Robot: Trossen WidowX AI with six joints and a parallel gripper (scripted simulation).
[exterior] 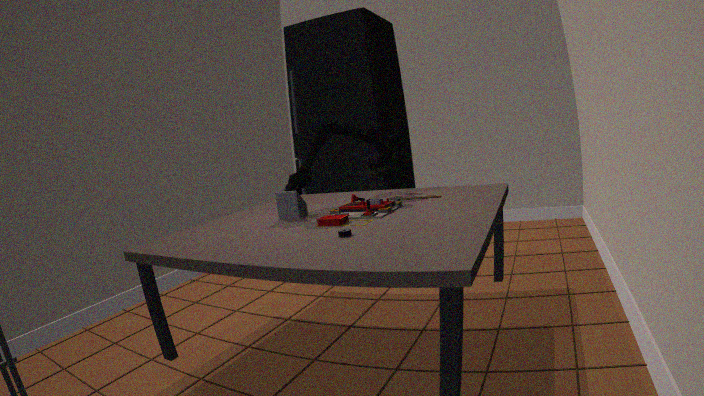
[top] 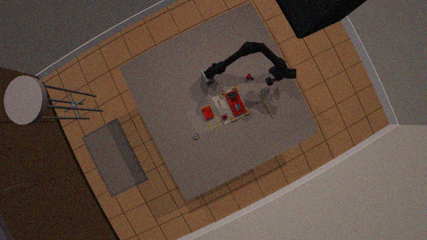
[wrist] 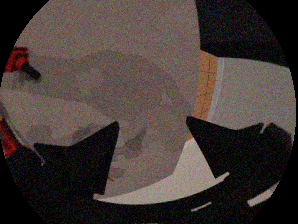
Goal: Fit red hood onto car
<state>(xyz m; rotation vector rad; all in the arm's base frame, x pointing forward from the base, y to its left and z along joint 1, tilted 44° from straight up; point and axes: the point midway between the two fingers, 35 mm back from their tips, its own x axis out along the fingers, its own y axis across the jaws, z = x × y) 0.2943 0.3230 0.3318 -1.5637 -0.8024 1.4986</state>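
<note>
Now: gripper tip 62 cm to the left of the red hood, 4 cm past it and 4 cm above it. From my gripper tip the other things lie so: jig: 42 cm to the right, 5 cm below, 1 cm ahead; thin rod: 18 cm ahead, 17 cm to the right, 6 cm below; dark tyre: 80 cm to the right, 8 cm ahead, 5 cm below.
</note>
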